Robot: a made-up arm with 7 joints. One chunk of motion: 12 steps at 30 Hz.
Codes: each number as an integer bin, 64 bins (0 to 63) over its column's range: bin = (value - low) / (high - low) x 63, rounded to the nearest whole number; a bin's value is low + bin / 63 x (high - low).
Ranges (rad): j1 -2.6..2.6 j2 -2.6..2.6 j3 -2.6..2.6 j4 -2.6..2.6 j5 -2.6..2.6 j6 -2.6..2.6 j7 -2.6..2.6
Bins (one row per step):
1: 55 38 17 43 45 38 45
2: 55 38 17 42 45 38 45
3: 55 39 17 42 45 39 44
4: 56 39 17 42 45 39 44
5: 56 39 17 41 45 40 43
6: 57 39 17 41 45 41 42
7: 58 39 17 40 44 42 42
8: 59 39 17 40 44 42 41
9: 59 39 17 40 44 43 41
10: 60 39 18 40 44 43 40
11: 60 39 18 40 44 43 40
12: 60 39 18 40 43 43 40
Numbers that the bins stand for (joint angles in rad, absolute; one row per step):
1: 1.9397 0.5365 -1.1968 0.9492 1.1143 0.5365 1.1143
2: 1.9397 0.5365 -1.1968 0.8667 1.1143 0.5365 1.1143
3: 1.9397 0.6190 -1.1968 0.8667 1.1143 0.6190 1.0317
4: 2.0222 0.6190 -1.1968 0.8667 1.1143 0.6190 1.0317
5: 2.0222 0.6190 -1.1968 0.7841 1.1143 0.7016 0.9492
6: 2.1048 0.6190 -1.1968 0.7841 1.1143 0.7841 0.8667
7: 2.1873 0.6190 -1.1968 0.7016 1.0317 0.8667 0.8667
8: 2.2698 0.6190 -1.1968 0.7016 1.0317 0.8667 0.7841
9: 2.2698 0.6190 -1.1968 0.7016 1.0317 0.9492 0.7841
10: 2.3524 0.6190 -1.1143 0.7016 1.0317 0.9492 0.7016
11: 2.3524 0.6190 -1.1143 0.7016 1.0317 0.9492 0.7016
12: 2.3524 0.6190 -1.1143 0.7016 0.9492 0.9492 0.7016

